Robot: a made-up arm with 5 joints.
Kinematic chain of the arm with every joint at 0, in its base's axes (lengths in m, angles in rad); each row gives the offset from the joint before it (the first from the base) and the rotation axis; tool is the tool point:
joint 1: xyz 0 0 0.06 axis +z
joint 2: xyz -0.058 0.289 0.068 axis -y
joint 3: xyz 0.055 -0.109 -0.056 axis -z
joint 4: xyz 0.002 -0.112 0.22 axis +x
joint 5: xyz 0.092 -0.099 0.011 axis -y
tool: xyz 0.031 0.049 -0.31
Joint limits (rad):
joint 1: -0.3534..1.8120
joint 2: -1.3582..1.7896
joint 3: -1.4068..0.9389
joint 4: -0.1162..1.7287
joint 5: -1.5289..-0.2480
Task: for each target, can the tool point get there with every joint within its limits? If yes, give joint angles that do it. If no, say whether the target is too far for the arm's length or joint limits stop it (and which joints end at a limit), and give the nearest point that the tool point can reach.
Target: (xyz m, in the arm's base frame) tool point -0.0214 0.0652 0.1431
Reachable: yes | joints 0.1811 1.2393 -1.2175 0.6624 -0.8296
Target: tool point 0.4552 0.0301 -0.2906
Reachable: no: joint limits stop it (at a limit: joint 1, joint 4, joint 5) | nearest point 0.2098 0.1169 -0.0610 | short by 0.347 m
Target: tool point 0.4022 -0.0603 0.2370
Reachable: no: joint limits stop it (at a limit: joint 1, joint 4, joint 5) | nearest point 0.2451 0.0459 0.1930 | short by 0.195 m
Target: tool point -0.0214 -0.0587 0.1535
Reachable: yes | joints 0.6591 0.9880 -0.8016 0.2368 -1.1400
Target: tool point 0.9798 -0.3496 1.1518
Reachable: no: too far | nearest point 0.0953 -0.1423 0.3324 | short by 1.223 m
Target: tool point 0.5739 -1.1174 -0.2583
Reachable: no: too far | nearest point -0.0002 -0.2906 0.0536 | short by 1.054 m
